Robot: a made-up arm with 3 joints. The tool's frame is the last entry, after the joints.
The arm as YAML. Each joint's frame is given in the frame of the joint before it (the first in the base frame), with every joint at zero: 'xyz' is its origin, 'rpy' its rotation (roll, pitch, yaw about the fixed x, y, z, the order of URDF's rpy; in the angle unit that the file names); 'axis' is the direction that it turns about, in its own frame. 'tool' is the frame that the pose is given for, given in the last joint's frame.
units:
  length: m
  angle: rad
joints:
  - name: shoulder
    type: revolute
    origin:
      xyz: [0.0, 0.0, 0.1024]
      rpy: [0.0, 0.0, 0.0]
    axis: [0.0, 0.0, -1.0]
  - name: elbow
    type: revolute
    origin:
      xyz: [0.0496, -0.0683, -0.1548]
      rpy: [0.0, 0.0, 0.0]
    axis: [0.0, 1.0, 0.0]
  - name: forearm
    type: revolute
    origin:
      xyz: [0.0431, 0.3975, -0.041]
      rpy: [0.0, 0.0, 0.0]
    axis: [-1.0, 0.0, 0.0]
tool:
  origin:
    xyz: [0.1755, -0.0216, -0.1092]
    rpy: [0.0, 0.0, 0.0]
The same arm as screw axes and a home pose.
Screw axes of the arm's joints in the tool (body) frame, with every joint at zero. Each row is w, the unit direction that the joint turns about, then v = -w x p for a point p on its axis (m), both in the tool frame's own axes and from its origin. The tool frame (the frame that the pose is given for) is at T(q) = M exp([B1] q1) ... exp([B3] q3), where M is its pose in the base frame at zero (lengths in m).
B1 = (0, 0, -1, 0.3076, -0.2682, 0.0000)
B2 = (0, 1, 0, -0.1502, 0.0000, -0.2186)
B3 = (-1, 0, 0, 0.0000, -0.1092, 0.0216)
M: xyz 0.2682 0.3076 -0.2026 (m) quaternion w x y z 1 0 0 0

